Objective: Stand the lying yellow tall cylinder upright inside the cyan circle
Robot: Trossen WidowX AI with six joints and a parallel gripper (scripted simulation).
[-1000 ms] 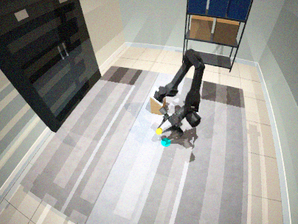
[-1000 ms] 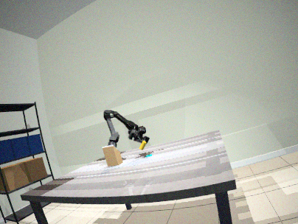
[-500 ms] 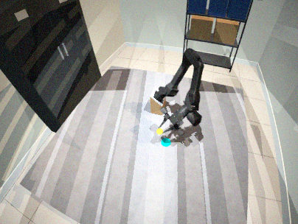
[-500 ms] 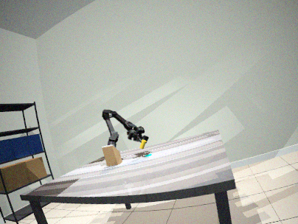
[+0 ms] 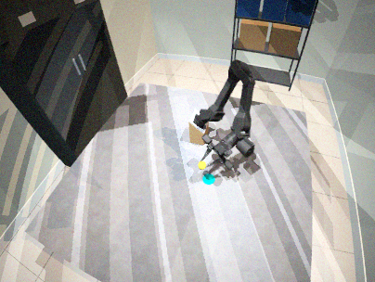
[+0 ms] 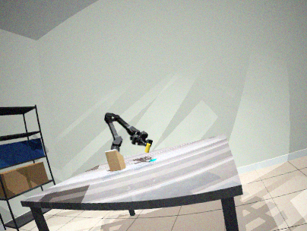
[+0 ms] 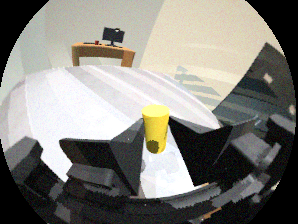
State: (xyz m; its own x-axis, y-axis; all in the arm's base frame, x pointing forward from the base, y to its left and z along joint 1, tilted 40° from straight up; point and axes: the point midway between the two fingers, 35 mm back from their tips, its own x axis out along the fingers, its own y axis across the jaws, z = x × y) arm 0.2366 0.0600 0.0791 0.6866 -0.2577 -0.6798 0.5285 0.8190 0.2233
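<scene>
Now: gripper tip 10 mm past the cyan circle, 30 mm to the right of it and 130 mm above it. Also, from my gripper tip: yellow tall cylinder (10 mm behind, 20 mm below).
</scene>
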